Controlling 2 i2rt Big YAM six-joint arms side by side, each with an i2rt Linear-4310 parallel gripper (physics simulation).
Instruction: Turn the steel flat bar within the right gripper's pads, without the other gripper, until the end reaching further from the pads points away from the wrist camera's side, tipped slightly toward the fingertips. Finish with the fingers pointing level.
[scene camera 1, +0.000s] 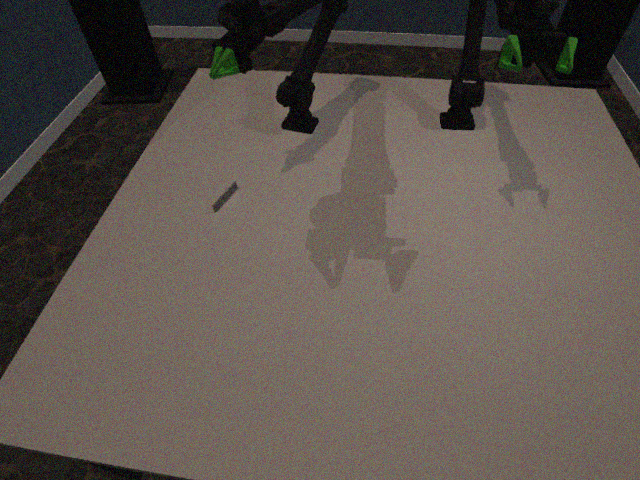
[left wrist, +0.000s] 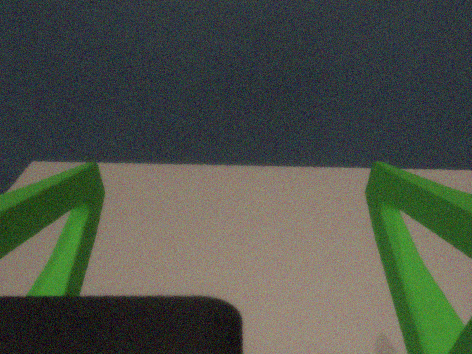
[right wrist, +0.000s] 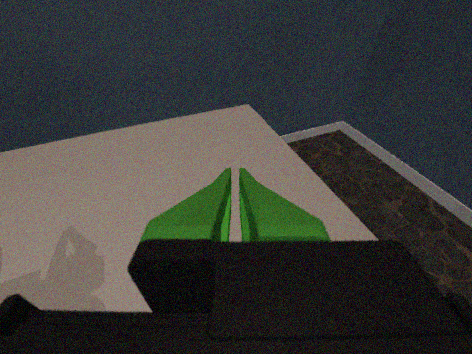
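Seen in the pictures: left gripper, between the fingertips: (scene camera 1: 545, 70) (left wrist: 235, 177); right gripper, between the fingertips: (scene camera 1: 211, 76) (right wrist: 235, 176); left arm's base, origin of its link: (scene camera 1: 456, 122); right arm's base, origin of its link: (scene camera 1: 300, 124).
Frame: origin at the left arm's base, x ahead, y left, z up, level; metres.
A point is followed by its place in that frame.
Note:
The steel flat bar (scene camera 1: 225, 196) @[x 0.465, y -0.755, z 0.019 m], a short dark strip, lies slantwise on the pale table top (scene camera 1: 330, 372) @[x 0.977, y -0.387, z 0.000 m] at the left of scene camera 1, well apart from both grippers. It does not show in the right wrist view. My right gripper (scene camera 1: 214, 75) @[x 0.404, y -0.731, z 0.379 m] (right wrist: 235, 176) @[x 0.404, y -0.731, z 0.379 m] is shut on nothing; pale table shows through the thin slit between its green pads. In scene camera 1 it hangs over the table's far left corner, behind the bar. My left gripper (scene camera 1: 538, 57) (left wrist: 235, 177) @[x 0.529, y 0.000, z 0.486 m] is wide open and empty at the far right.
Two dark jointed stands (scene camera 1: 299, 121) @[x 0.097, y -0.572, z 0.044 m] (scene camera 1: 457, 118) @[x 0.039, y -0.012, z 0.045 m] reach down over the far part of the table, between the grippers. Dark posts (scene camera 1: 121, 46) (scene camera 1: 594, 41) rise at both far corners. Arm shadows fall across the table. Brown floor (scene camera 1: 46, 268) lies beyond its left edge.

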